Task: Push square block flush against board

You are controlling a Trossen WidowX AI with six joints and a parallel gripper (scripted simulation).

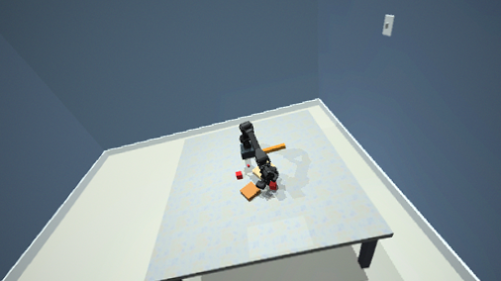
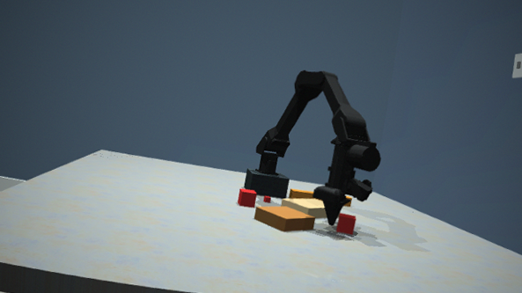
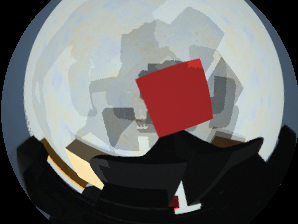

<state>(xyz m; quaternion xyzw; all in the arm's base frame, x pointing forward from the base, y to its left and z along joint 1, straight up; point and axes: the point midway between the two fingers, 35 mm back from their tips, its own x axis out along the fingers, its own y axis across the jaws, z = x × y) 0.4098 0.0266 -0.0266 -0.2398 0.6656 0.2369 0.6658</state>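
Now: the cream flat block 150 mm behind my gripper tip, 20 mm to the left of it and 10 mm above it. Round my gripper tip: tiny red piece: 250 mm behind, 80 mm to the right; then brown flat square block: 130 mm to the right, 10 mm above; then orange board: 330 mm behind, 150 mm to the left, 10 mm above.
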